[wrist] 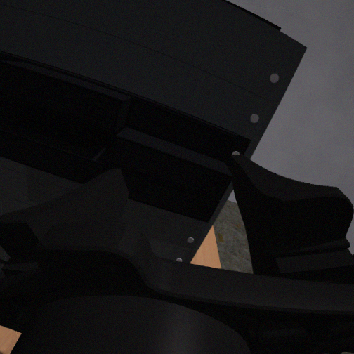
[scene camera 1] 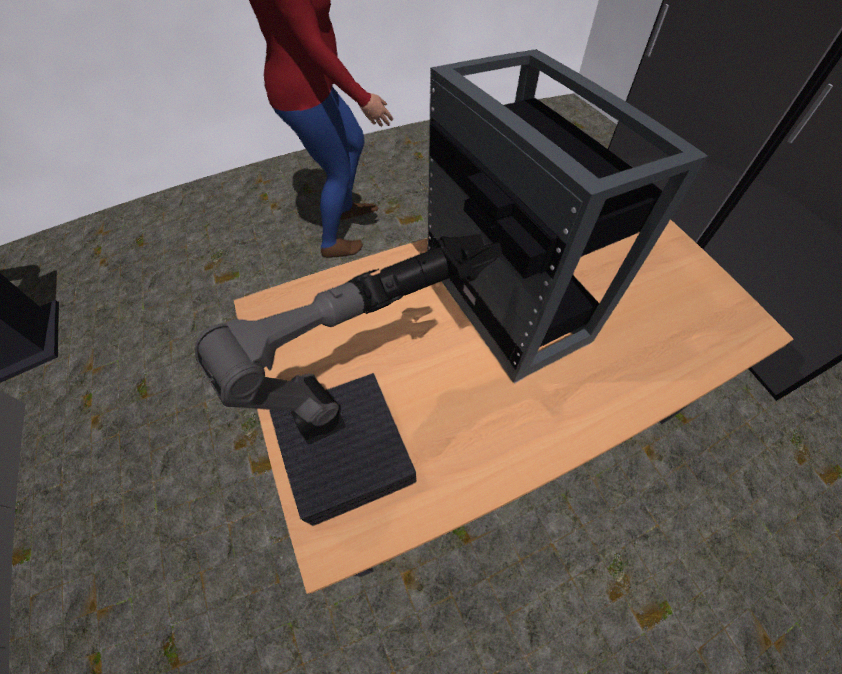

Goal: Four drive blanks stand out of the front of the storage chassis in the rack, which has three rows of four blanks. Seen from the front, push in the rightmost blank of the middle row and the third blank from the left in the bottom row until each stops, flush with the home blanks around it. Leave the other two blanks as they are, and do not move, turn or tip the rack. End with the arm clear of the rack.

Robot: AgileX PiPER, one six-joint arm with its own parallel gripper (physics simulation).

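Note:
The rack stands upright on the table, its dark front facing the arm. A large dark block of blank stands out near the front's right edge. Another protruding blank shows further left and higher in the scene view. The blanks' rows and exact depths are hard to tell in the dark. My gripper is open and empty, with its fingers at the chassis front, close to the protruding blanks. In the wrist view the fingertips flank the right block; contact cannot be told. The lower chassis front is partly hidden by my gripper.
The arm's base stands on a black ribbed plate on the wooden table. A person in a red top stands behind the table, left of the rack. Dark cabinets stand behind the rack at the right.

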